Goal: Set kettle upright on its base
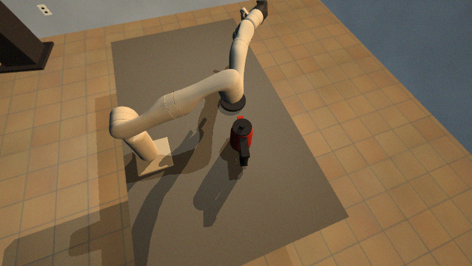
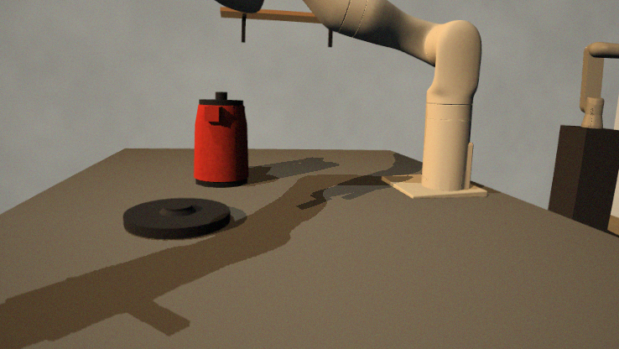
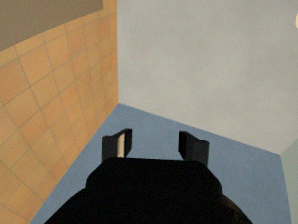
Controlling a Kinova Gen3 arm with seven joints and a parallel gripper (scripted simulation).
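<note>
My gripper is now 21 cm past the red kettle, 67 cm to the left of it and 24 cm above it. The rest, counted from my hand: black base 21 cm behind, 36 cm to the right, 32 cm below.
</note>
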